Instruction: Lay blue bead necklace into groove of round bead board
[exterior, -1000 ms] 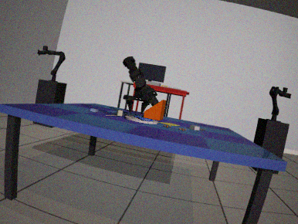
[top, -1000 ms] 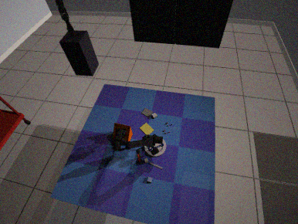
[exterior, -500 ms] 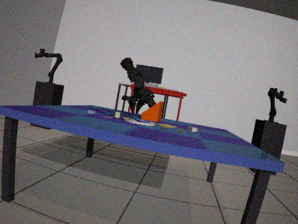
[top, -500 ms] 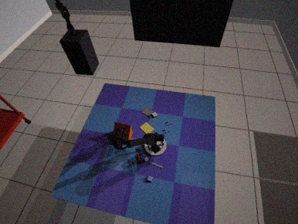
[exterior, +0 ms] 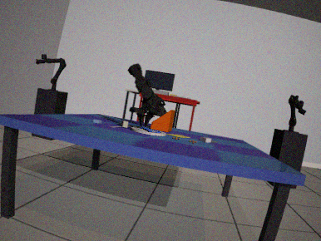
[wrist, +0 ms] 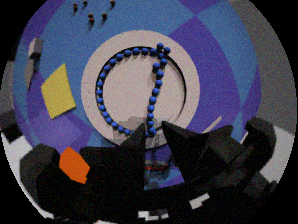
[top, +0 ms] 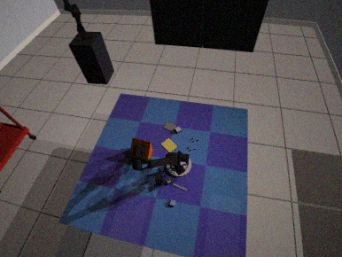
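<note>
The round white bead board is 2 cm ahead of my gripper tip, 4 cm to the left of it and 2 cm below it. The rest, counted from my gripper tip: red-handled tool (10 cm behind, 8 cm to the right, 2 cm below); then yellow card (9 cm behind, 20 cm to the left, 2 cm below); then thin pale stick (5 cm ahead, 14 cm to the right, 2 cm below).
</note>
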